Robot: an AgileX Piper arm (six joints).
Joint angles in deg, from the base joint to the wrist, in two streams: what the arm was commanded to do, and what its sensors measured. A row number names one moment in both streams.
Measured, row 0:
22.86 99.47 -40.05 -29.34 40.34 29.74
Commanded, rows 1 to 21:
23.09 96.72 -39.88 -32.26 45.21 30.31
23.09 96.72 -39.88 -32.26 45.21 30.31
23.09 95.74 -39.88 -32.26 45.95 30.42
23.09 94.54 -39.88 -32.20 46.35 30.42
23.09 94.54 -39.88 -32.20 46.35 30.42
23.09 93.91 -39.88 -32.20 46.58 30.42
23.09 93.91 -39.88 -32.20 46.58 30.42
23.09 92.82 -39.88 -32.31 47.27 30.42
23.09 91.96 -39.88 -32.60 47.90 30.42
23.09 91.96 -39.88 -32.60 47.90 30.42
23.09 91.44 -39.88 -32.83 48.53 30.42
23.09 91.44 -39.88 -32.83 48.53 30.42
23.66 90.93 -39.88 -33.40 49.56 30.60
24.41 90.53 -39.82 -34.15 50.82 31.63
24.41 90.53 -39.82 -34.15 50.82 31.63
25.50 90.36 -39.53 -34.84 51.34 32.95
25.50 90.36 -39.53 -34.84 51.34 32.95
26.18 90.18 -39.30 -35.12 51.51 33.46
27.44 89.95 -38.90 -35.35 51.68 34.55
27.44 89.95 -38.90 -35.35 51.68 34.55
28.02 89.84 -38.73 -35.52 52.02 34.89
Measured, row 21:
27.27 90.87 -38.96 -32.31 49.62 33.46
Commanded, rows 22 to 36:
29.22 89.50 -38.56 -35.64 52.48 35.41
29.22 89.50 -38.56 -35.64 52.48 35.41
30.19 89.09 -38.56 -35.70 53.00 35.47
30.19 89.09 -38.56 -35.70 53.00 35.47
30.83 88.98 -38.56 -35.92 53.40 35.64
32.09 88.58 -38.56 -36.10 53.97 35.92
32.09 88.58 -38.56 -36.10 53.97 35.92
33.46 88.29 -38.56 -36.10 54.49 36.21
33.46 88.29 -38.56 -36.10 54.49 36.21
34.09 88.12 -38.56 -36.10 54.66 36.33
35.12 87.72 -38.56 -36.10 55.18 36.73
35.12 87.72 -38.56 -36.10 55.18 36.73
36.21 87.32 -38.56 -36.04 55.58 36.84
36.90 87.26 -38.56 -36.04 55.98 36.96
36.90 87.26 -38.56 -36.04 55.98 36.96
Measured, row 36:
35.41 88.12 -38.73 -33.12 52.60 35.98
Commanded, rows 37 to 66:
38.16 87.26 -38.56 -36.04 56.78 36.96
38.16 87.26 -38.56 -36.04 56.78 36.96
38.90 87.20 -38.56 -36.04 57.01 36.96
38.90 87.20 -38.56 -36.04 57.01 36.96
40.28 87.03 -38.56 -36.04 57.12 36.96
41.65 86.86 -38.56 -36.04 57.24 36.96
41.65 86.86 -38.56 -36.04 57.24 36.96
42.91 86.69 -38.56 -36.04 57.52 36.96
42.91 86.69 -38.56 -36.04 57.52 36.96
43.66 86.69 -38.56 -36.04 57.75 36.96
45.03 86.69 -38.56 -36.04 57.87 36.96
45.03 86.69 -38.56 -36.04 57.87 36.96
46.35 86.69 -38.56 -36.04 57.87 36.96
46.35 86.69 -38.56 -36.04 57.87 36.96
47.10 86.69 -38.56 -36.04 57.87 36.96
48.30 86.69 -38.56 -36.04 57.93 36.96
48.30 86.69 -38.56 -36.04 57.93 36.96
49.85 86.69 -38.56 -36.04 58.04 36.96
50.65 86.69 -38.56 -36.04 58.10 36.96
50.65 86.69 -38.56 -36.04 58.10 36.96
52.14 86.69 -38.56 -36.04 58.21 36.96
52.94 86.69 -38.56 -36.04 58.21 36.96
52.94 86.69 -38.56 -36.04 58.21 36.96
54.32 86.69 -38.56 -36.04 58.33 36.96
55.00 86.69 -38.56 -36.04 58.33 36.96
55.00 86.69 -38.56 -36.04 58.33 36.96
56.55 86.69 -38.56 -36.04 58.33 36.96
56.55 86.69 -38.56 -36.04 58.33 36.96
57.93 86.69 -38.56 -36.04 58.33 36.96
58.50 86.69 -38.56 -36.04 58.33 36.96
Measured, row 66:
57.52 87.09 -38.73 -33.06 56.04 36.27
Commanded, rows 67 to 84:
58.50 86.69 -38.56 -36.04 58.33 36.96
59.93 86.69 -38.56 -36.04 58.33 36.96
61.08 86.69 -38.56 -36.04 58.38 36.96
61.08 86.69 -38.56 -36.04 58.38 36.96
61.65 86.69 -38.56 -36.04 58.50 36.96
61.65 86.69 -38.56 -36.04 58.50 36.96
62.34 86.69 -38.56 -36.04 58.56 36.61
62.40 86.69 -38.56 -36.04 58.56 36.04
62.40 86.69 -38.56 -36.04 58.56 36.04
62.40 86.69 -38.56 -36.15 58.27 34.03
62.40 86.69 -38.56 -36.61 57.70 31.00
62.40 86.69 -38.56 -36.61 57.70 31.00
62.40 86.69 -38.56 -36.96 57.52 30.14
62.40 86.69 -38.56 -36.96 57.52 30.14
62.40 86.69 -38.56 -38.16 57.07 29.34
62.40 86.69 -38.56 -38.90 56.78 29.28
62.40 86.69 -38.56 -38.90 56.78 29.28
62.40 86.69 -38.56 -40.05 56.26 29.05
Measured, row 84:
62.34 87.09 -38.73 -34.84 55.35 29.85
